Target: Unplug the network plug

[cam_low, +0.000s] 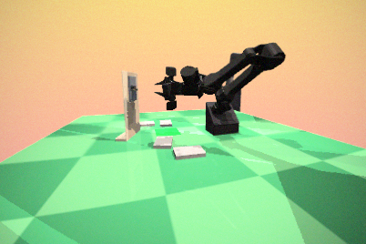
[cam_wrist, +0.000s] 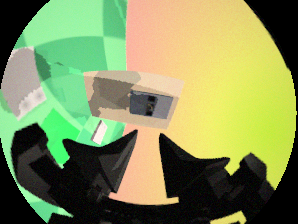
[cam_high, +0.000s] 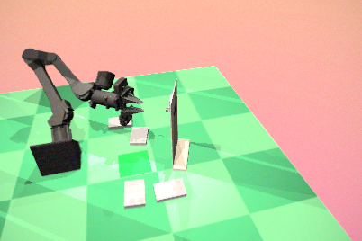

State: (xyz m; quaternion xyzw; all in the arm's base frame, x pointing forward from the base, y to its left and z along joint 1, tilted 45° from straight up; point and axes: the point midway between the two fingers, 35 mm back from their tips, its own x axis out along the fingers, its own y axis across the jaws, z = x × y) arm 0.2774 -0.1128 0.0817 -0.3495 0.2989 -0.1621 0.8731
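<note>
The network plug lies 90 mm ahead of my gripper tip and 50 mm to the right of it. The rest, counted from my gripper tip: upright panel 110 mm ahead, 90 mm below, 50 mm to the right; green marked square 230 mm below, 70 mm behind, 40 mm to the right.
</note>
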